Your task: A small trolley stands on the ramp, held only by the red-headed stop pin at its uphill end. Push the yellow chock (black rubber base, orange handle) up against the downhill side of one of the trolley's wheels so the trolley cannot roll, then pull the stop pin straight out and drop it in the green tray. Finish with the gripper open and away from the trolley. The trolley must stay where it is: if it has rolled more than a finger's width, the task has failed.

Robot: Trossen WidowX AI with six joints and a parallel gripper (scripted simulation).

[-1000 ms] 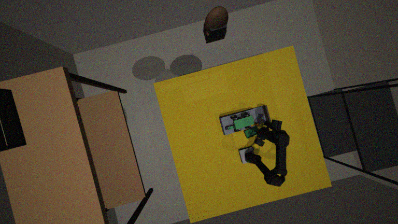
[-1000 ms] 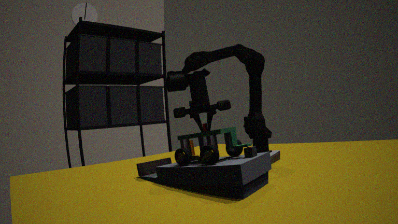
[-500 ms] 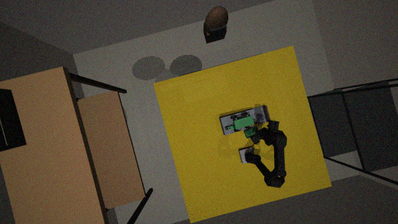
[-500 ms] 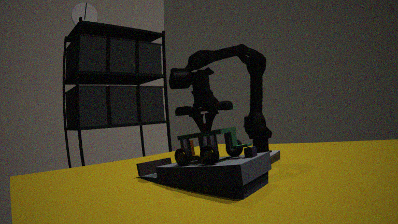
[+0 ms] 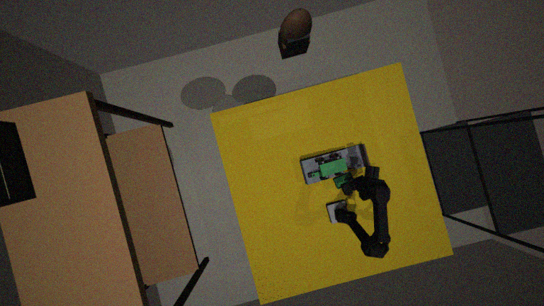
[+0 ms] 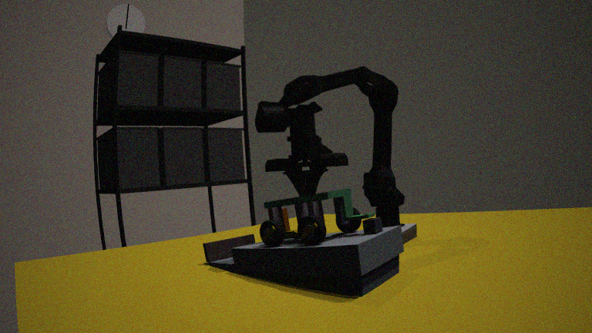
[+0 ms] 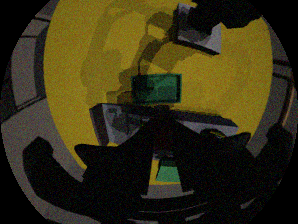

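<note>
Now: the chock 60 mm ahead of my gripper tip, 10 mm to the left of it and 50 mm below it. From my gripper tip the other things lie so: trolley 90 mm ahead, 110 mm to the left, 20 mm below; then low stop lip 130 mm ahead, 140 mm to the right, 100 mm below; then red-headed stop pin right at my gripper tip.
</note>
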